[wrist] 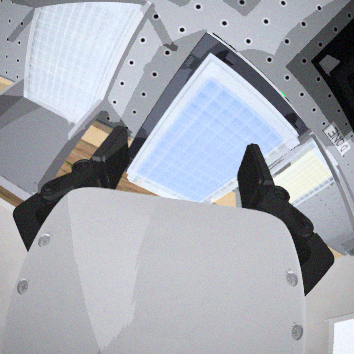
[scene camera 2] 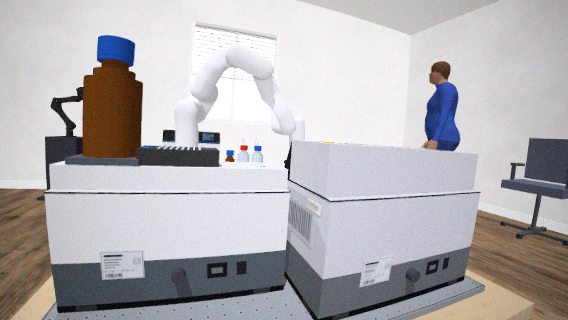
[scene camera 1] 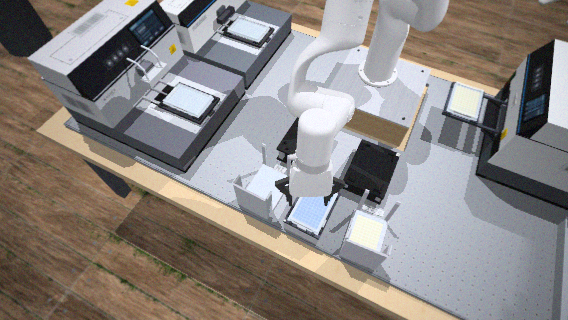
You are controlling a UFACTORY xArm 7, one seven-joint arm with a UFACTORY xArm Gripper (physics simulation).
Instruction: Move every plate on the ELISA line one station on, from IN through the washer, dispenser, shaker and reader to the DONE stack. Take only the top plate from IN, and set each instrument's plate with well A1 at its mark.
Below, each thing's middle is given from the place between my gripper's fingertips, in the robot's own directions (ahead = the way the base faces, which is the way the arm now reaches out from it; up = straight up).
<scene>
Now: hand 1 cm short of the white IN rack (scene camera 1: 263, 207), 13 cm to the left of it and 1 cm above it. From my hand the other things lie so: brown bottle (scene camera 2: 112, 97): 53 cm behind, 71 cm to the right, 25 cm above; DONE rack (scene camera 1: 351, 250): 3 cm behind, 17 cm to the left, 1 cm below.
</scene>
